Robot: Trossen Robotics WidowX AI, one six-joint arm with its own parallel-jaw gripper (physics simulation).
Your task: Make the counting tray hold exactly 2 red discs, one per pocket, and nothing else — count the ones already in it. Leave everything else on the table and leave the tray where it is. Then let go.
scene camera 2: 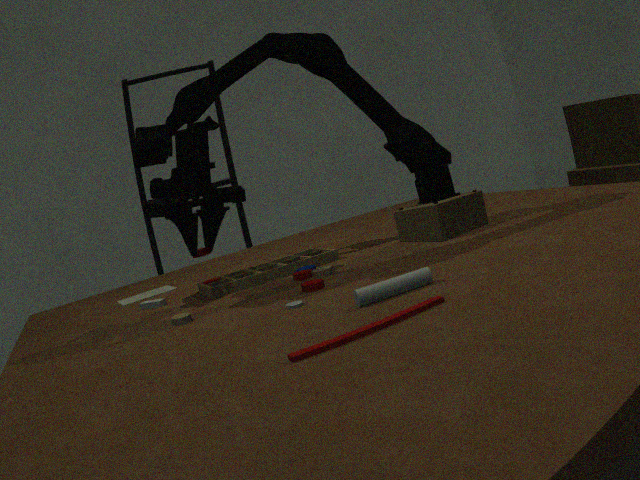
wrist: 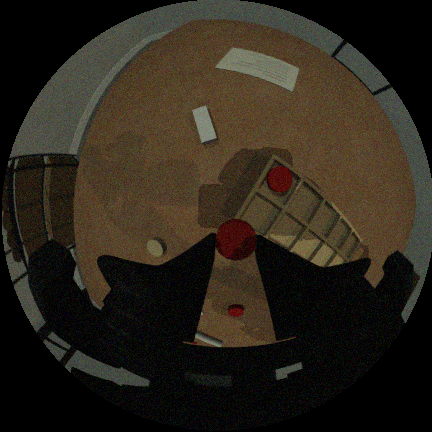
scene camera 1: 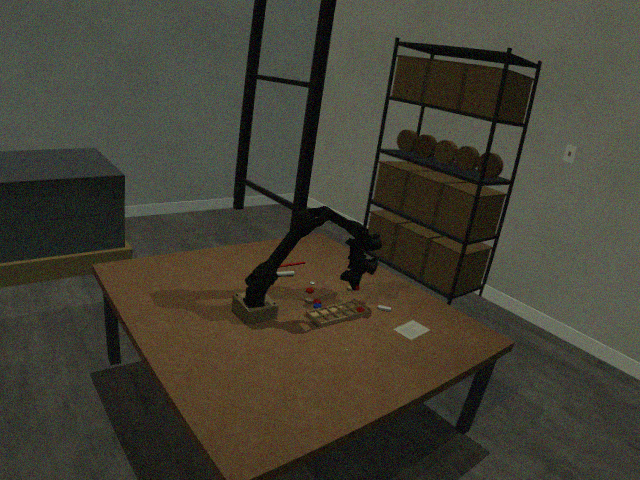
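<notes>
My gripper (scene camera 1: 355,287) (scene camera 2: 202,253) (wrist: 234,238) is shut on a red disc (scene camera 2: 203,251) (wrist: 235,239) and holds it above the table, beside the tray's near end in the wrist view. The wooden counting tray (scene camera 1: 338,321) (scene camera 2: 242,284) (wrist: 256,195) has two rows of pockets. One red disc (scene camera 1: 360,309) (scene camera 2: 210,281) (wrist: 280,179) lies in its corner end pocket. The other pockets that show look empty; in the wrist view the right finger hides part of the tray. Two more red discs lie on the table, one (scene camera 1: 309,290) (scene camera 2: 312,285) apart and one (scene camera 1: 316,301) (scene camera 2: 302,274) by the blue disc.
A blue disc (scene camera 1: 317,305) (scene camera 2: 306,268), a pale disc (scene camera 2: 181,318) (wrist: 156,247), a small white disc (scene camera 1: 312,282) (scene camera 2: 294,304), a white block (scene camera 1: 384,307) (scene camera 2: 153,303) (wrist: 204,124), a paper (scene camera 1: 412,329) (wrist: 262,68), a white cylinder (scene camera 2: 392,286) and a red rod (scene camera 2: 367,329) lie on the table.
</notes>
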